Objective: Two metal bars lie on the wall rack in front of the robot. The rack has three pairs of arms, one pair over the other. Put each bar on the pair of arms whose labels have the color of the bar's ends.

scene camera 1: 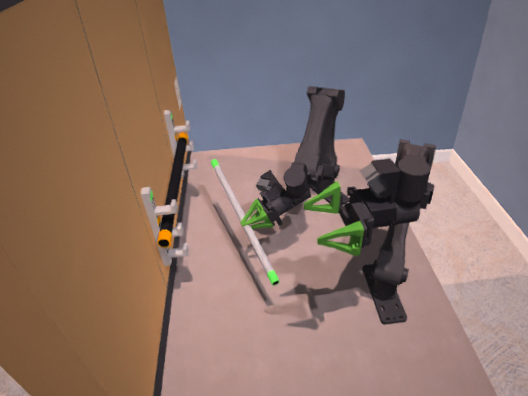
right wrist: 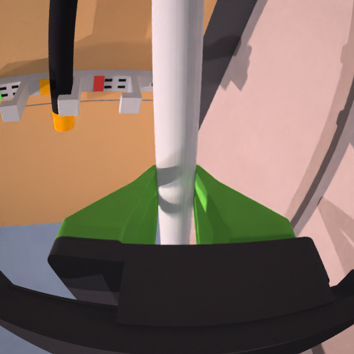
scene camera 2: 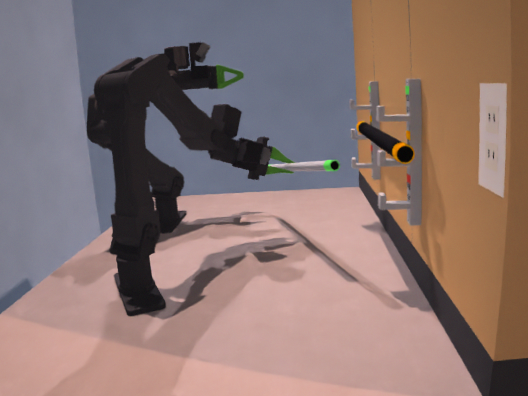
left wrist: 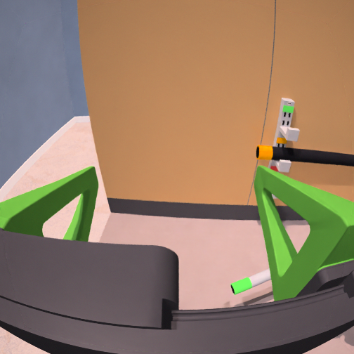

Observation:
In view: the left gripper [scene camera 1: 310, 222], the right gripper [scene camera 1: 242, 226], an orange-brown wall [scene camera 1: 89, 294] and a dark baseboard [left wrist: 117, 205].
The left gripper also shows in scene camera 2 [scene camera 2: 243, 75] and in the left wrist view [left wrist: 175, 174]. The right gripper shows as well in the right wrist view [right wrist: 175, 173]. The orange-brown wall shows as well in the right wrist view [right wrist: 57, 173], in scene camera 2 [scene camera 2: 466, 234] and in the left wrist view [left wrist: 176, 103].

